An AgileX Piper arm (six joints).
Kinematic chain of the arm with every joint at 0, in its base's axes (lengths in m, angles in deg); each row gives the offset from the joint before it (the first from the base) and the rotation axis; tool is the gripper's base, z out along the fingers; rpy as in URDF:
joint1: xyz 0 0 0.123 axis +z
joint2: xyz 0 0 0 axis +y
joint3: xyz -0.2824 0 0.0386 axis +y
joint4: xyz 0.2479 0 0.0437 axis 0.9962 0 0.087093
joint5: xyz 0 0 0 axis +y
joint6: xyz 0.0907 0 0.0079 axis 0.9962 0 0.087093
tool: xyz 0 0 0 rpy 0 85.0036 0
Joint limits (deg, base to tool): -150..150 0..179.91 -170..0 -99.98..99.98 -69.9..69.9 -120..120
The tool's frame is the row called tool.
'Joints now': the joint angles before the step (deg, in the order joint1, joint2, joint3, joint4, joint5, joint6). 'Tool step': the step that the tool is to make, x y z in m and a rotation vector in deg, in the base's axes. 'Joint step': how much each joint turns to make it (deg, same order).
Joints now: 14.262 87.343 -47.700 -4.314 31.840 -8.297
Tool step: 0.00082 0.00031 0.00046 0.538 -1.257 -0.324
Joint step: 0.001 -0.160 0.285 -0.068 -1.461 0.499
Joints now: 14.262 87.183 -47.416 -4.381 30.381 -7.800
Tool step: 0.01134 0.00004 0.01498 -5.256 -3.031 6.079
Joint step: 0.309 0.192 -3.636 -4.985 1.600 -3.579
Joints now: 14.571 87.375 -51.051 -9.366 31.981 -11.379
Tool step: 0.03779 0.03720 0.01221 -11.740 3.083 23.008
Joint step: 4.950 8.764 -14.239 -0.696 9.879 -21.263
